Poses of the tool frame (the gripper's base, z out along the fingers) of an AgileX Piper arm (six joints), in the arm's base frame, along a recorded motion.
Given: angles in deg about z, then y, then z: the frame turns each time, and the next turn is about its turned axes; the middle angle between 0 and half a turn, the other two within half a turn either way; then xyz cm.
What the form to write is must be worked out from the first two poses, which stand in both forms.
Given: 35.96 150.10 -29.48 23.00 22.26 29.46
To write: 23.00 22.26 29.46 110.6 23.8 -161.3
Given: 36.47 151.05 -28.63 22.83 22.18 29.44
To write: 22.83 22.18 29.44 111.2 22.9 -161.8
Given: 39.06 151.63 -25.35 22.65 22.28 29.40
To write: 22.65 22.28 29.40 112.0 21.7 -161.2
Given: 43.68 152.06 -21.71 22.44 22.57 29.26
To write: 22.44 22.57 29.26 111.1 19.8 -159.9
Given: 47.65 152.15 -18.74 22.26 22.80 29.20
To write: 22.26 22.80 29.20 110.1 18.3 -158.7
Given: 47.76 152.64 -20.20 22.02 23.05 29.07
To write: 22.02 23.05 29.07 108.7 18.0 -159.0
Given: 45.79 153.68 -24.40 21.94 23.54 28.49
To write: 21.94 23.54 28.49 106.7 18.0 -160.5
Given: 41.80 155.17 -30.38 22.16 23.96 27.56
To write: 22.16 23.96 27.56 105.0 18.2 -162.9
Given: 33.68 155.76 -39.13 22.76 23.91 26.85
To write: 22.76 23.91 26.85 104.7 20.0 -166.0
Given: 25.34 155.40 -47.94 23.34 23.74 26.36
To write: 23.34 23.74 26.36 104.5 22.1 -168.9
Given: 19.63 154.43 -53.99 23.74 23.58 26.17
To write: 23.74 23.58 26.17 104.4 24.0 -170.9
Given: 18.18 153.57 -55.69 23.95 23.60 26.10
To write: 23.95 23.60 26.10 104.2 25.0 -171.2
